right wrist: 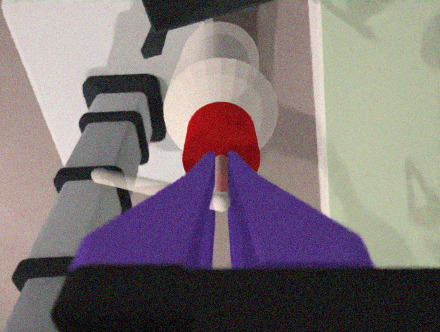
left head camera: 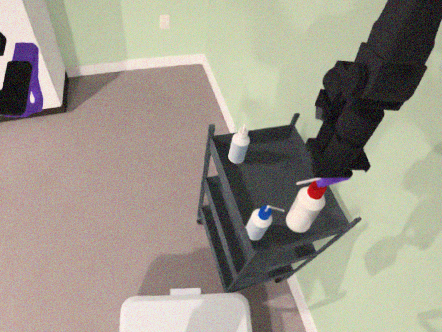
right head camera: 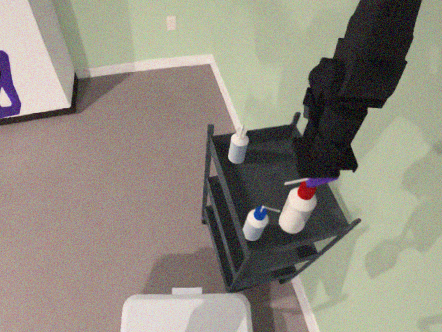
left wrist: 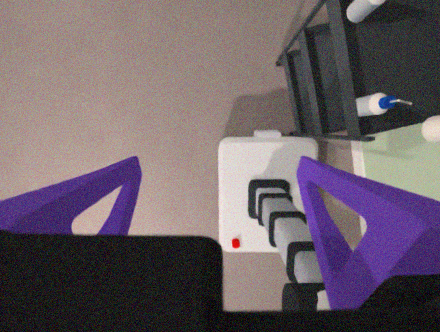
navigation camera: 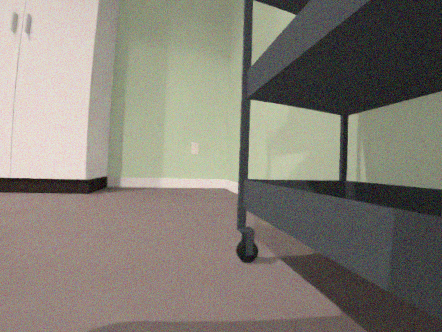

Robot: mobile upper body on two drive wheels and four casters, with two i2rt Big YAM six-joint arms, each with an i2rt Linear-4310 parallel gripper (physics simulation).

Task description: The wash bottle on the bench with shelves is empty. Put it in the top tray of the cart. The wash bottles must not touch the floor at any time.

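Frame: origin at the left arm's base, x ahead, y left, z up, level; metres.
Seen in the pictures: left gripper, fingertip midpoint: [left head camera: 0, 104] [left wrist: 219, 165]; right gripper, fingertip midpoint: [right wrist: 221, 164] [left head camera: 319, 184] [right head camera: 308, 185].
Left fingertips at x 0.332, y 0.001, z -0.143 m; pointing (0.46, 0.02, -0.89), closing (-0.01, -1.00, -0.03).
Observation:
Offsets run from my left fingertips to a thing's top centre. "spot": to the spot under its first point. Level surfaces: height alone.
The large white wash bottle with a red cap {0.031 m ahead, 0.465 m right, 0.201 m down} [left head camera: 304, 212] [right head camera: 297, 212] [right wrist: 220, 82] is roughly upright over the near right part of the cart's top tray {0.604 m down} [left head camera: 270, 180] [right head camera: 267, 180]. Whether its base touches the tray cannot be told. My right gripper [left head camera: 332, 181] [right head camera: 321, 182] [right wrist: 221, 164] is shut on this bottle's thin tube, just above the cap. Part of the bottle's base shows at the right edge of the left wrist view. My left gripper [left wrist: 219, 165] is open and empty, away from the cart, above the robot's white base [left wrist: 237, 155].
A blue-capped bottle {0.094 m ahead, 0.443 m right, 0.430 m down} [left head camera: 259, 225] [right head camera: 255, 226] [left wrist: 371, 105] stands in the tray's near left corner, close to the held bottle. A white-topped bottle {0.374 m ahead, 0.404 m right, 0.430 m down} [left head camera: 239, 149] [right head camera: 238, 149] stands near the far left corner. The cart's post {spot: 0.422 m ahead, 0.309 m right, 0.973 m down} [navigation camera: 244, 140] is close at front right. A white cabinet [navigation camera: 55, 100] stands at left.

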